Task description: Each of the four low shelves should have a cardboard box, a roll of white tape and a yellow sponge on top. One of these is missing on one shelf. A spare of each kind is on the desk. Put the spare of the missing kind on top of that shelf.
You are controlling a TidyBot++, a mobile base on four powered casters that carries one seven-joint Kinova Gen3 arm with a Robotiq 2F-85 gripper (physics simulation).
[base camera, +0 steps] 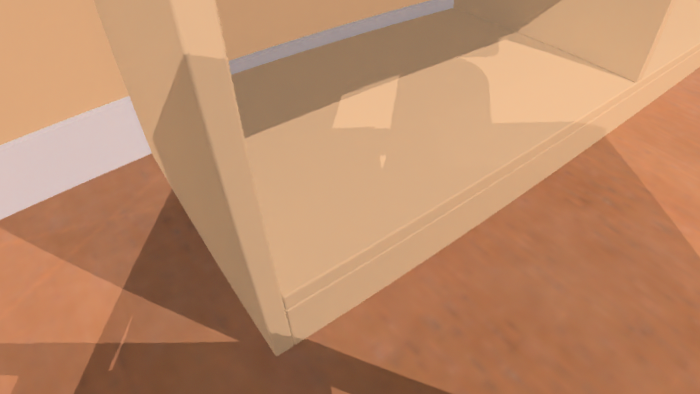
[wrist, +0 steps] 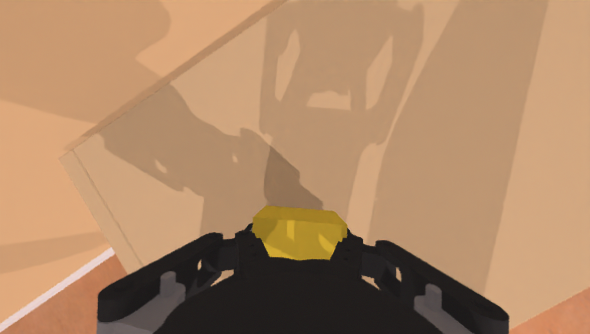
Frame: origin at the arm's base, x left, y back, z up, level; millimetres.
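Seen in the pictures: gripper, fingertip midpoint: [wrist: 298,229].
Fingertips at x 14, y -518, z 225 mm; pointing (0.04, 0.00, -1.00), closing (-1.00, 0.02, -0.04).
Observation:
A point is followed by its place in that frame.
A low shelf in pale wood [base camera: 400,255] {x -56, y -349, z -357 mm} [wrist: 545,200] {x -205, y -548, z 214 mm} stands against the wall; the base camera view shows its lower boards and side panel, and the wrist view shows its top from above. My gripper [wrist: 298,229] {x 14, y -518, z 225 mm} is shut on a yellow sponge [wrist: 300,232] {x 11, y -532, z 268 mm} and holds it over the shelf top; the sponge's shadow and the gripper's shadow fall on the board near it. The exact height of the sponge above the top cannot be told. No cardboard box and no roll of white tape show in these two views.
The orange wall [base camera: 45,60] {x 336, y -553, z -229 mm} [wrist: 40,180] {x 337, y -552, z 179 mm} stands right behind the shelf, with a white baseboard [base camera: 70,150] {x 345, y -530, z -343 mm} [wrist: 60,285] {x 1020, y -59, z -309 mm} along its foot. The red-brown floor [base camera: 525,300] {x -179, y -314, z -396 mm} [wrist: 75,305] {x 1070, y 96, z -396 mm} lies around the shelf. A side panel [base camera: 200,150] {x 75, y -293, z -183 mm} rises at the shelf's left end.

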